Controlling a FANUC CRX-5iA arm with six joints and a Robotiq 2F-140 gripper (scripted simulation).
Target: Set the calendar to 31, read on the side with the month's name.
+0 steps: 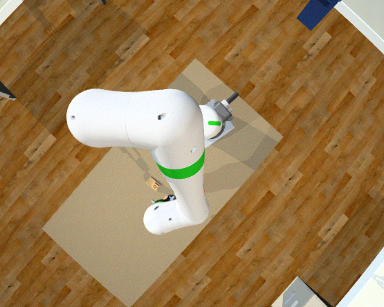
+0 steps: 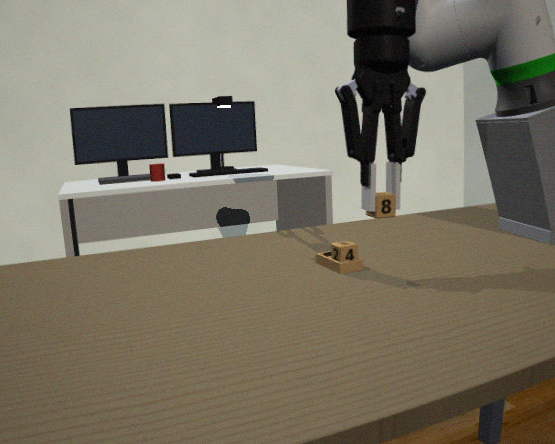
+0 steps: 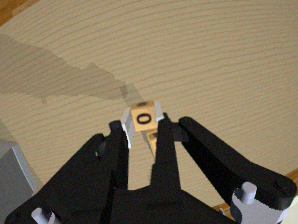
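Now: hand 3 cm above the wooden number cube. From my hand the other things lie so: small wooden tray 2 cm ahead, 11 cm to the right, 13 cm below.
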